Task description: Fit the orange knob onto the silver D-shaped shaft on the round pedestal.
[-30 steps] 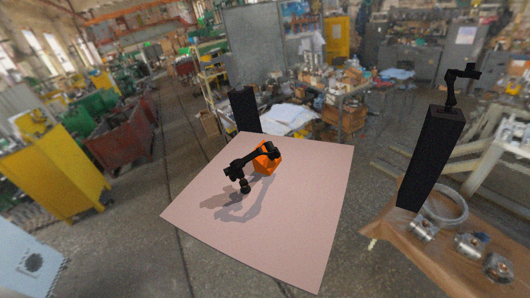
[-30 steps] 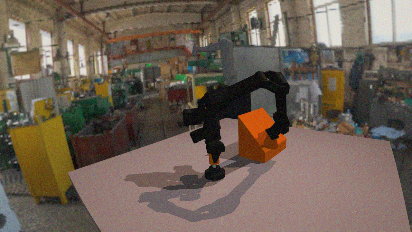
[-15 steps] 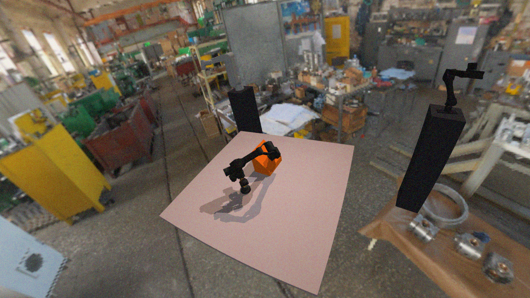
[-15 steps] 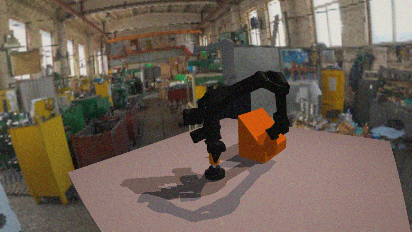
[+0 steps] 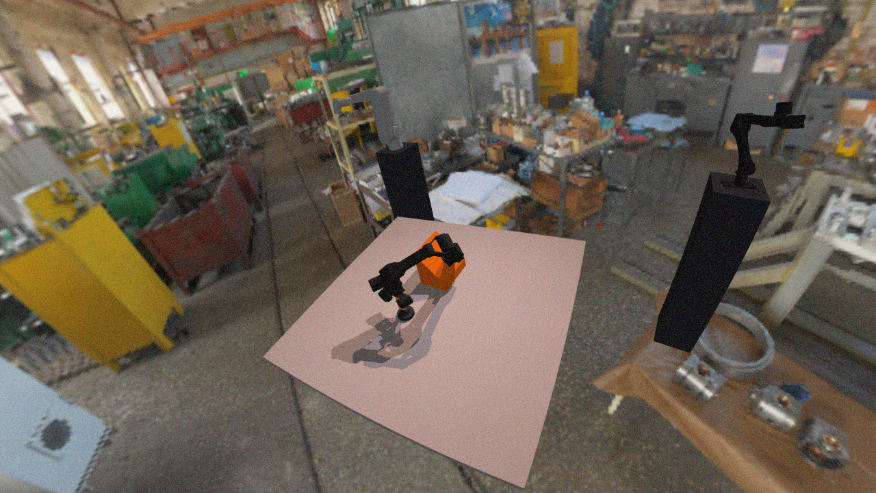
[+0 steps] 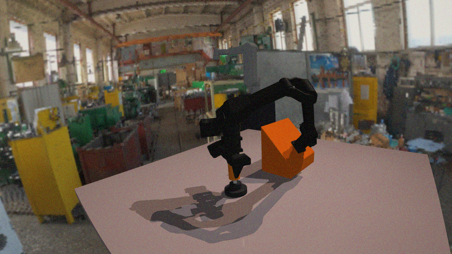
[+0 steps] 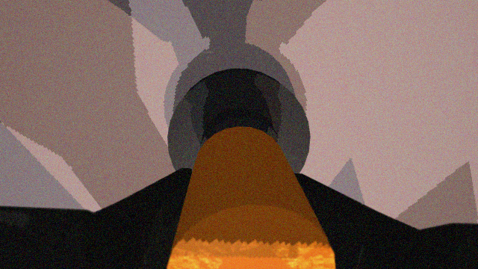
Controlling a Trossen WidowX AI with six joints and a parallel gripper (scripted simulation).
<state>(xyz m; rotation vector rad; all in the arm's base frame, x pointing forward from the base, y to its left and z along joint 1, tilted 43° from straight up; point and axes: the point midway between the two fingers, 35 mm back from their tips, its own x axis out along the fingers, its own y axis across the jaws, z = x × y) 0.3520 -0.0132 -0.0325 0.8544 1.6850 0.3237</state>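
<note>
Right now the orange knob is 3 cm above my gripper tip. Round my gripper tip: black round pedestal 4 cm below.
</note>
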